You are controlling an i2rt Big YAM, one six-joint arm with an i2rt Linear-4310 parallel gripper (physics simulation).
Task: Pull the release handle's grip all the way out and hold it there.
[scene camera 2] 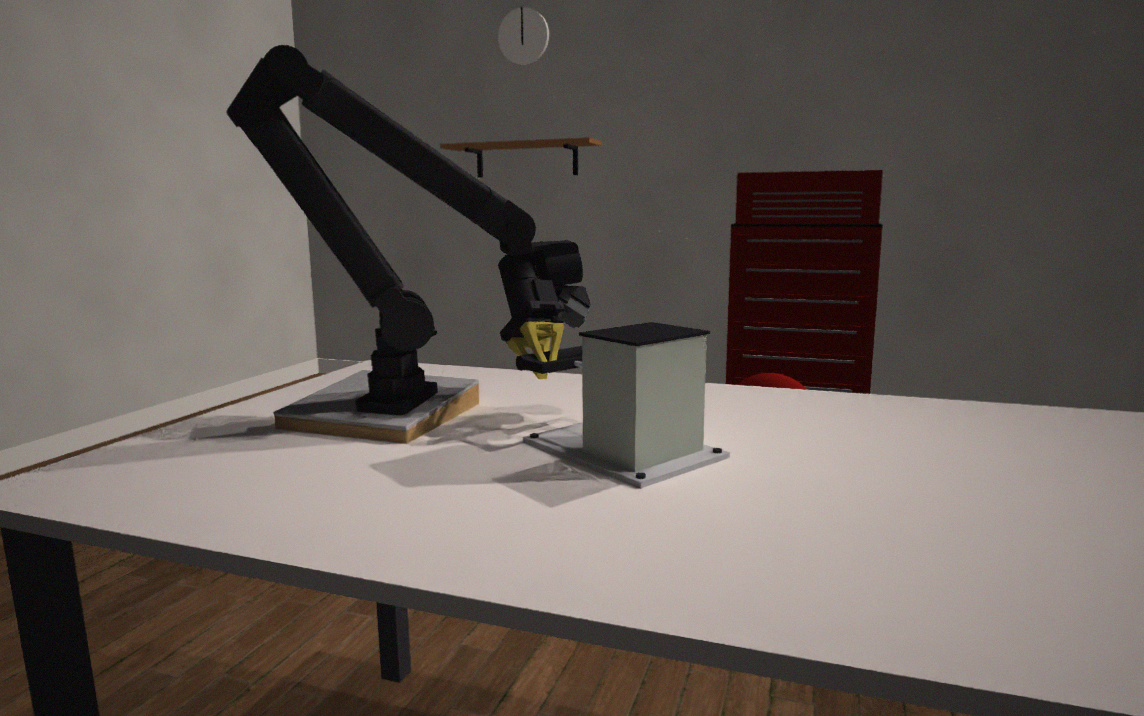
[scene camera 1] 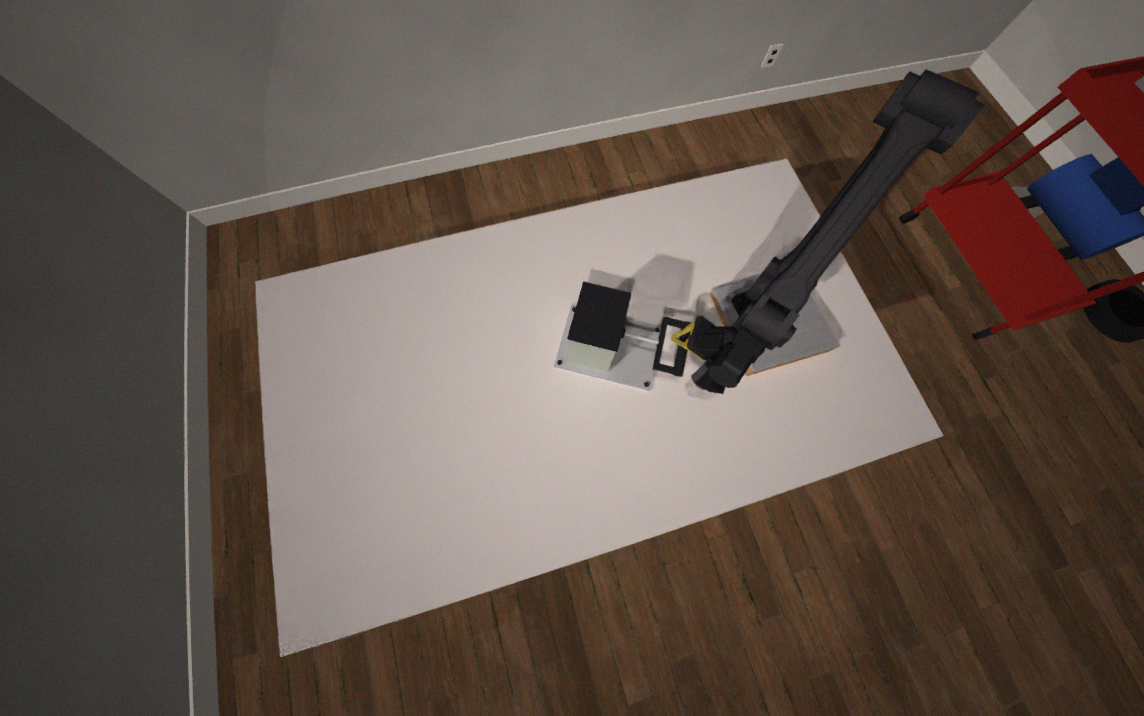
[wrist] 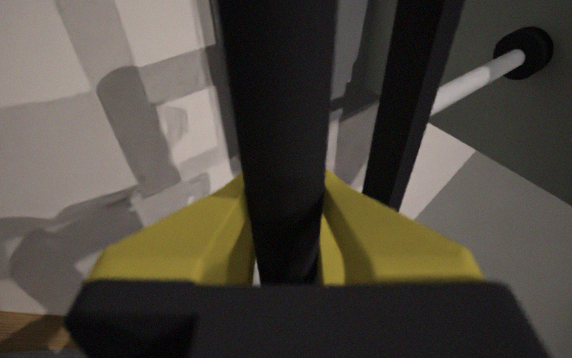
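Note:
The release unit is a pale green box with a black top, on a grey baseplate. Its handle is a black rectangular frame whose outer bar is the grip. In the wrist view the frame's inner bar stands nearer the box, and a light rod runs from it to a black collar on the box. My gripper is shut on the grip, with a yellow finger on each side. The handle stands out from the box, above the table.
The box and the arm's wood-edged base plate stand on the white table. A red cart stands on the floor beyond the table. A red tool cabinet and a wall shelf are in the background.

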